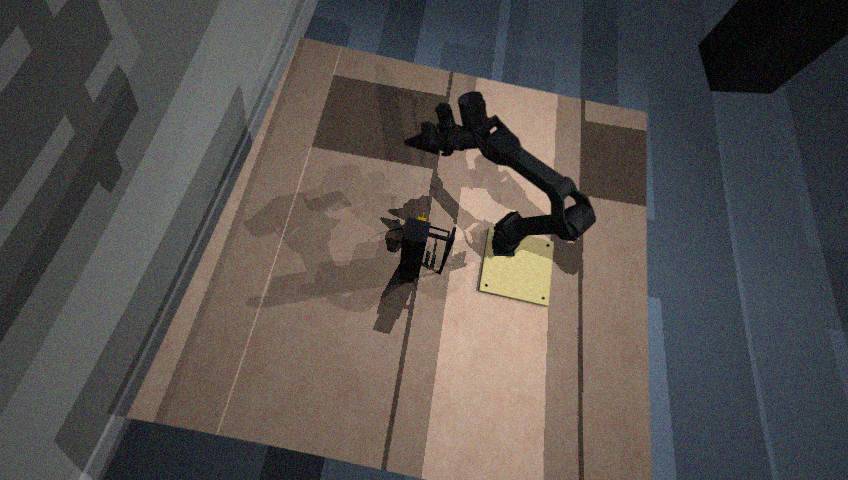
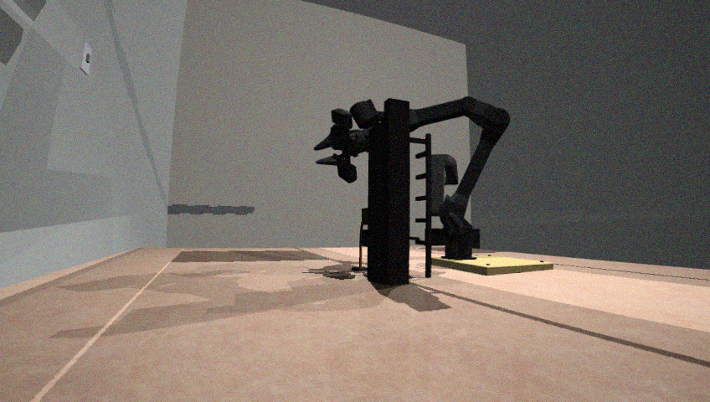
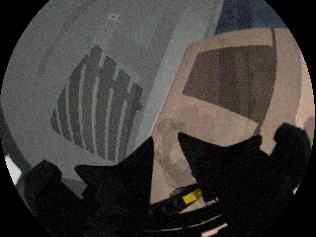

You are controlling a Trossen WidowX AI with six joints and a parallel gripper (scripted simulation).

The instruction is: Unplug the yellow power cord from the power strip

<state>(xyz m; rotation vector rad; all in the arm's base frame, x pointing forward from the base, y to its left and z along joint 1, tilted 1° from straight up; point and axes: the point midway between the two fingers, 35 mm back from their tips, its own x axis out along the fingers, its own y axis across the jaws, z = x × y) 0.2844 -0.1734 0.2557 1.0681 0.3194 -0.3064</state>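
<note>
My gripper tip is now 190 mm to the right of the yellow plug, 140 mm above it and 50 mm past it.
</note>
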